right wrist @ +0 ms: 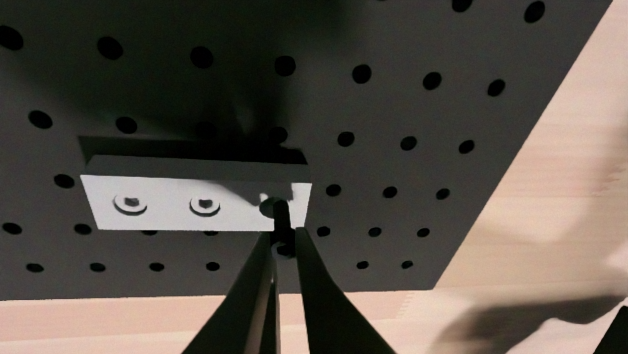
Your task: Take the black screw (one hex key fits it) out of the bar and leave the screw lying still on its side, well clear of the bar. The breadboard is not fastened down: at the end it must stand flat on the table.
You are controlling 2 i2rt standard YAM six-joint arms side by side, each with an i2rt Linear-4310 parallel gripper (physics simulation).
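Frame: origin at the left arm's base, x ahead, y left, z up, level; centimetres.
Where they show: right gripper, between the fingertips: (285,241).
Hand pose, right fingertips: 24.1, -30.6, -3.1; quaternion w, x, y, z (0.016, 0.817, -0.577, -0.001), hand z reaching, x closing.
Things, the pixels of their top centre, and the offset from my right fingertips, as dx, dy, dz. "*": a spot on its surface instead. Level surfaces: height alone.
- black screw, centre of its top: (284,251) +0.3, +0.1, +0.7
- light grey bar, centre of its top: (168,205) -0.3, +4.1, -1.5
- black breadboard, a spot on its surface: (380,115) * +4.1, -2.8, -2.6
- pale wooden table, height of its surface: dz -5.2
The black screw (282,220) stands roughly upright at the right end of the light grey bar (167,220). Its head is toward the camera and a length of its shank shows above the bar. The lower end of the shank overlaps the dark hole in this view; I cannot tell whether the tip is inside it or just above. My right gripper (285,241) is shut on the screw near its head. The bar lies on the black breadboard (380,115). My left gripper does not show in the right wrist view.
Two silver screws (131,204) (205,205) sit in the bar's left and middle holes. The breadboard's right and near edges show against the pale wooden table (545,200). A shadow falls on the table at lower right, and a dark shape cuts the bottom right corner.
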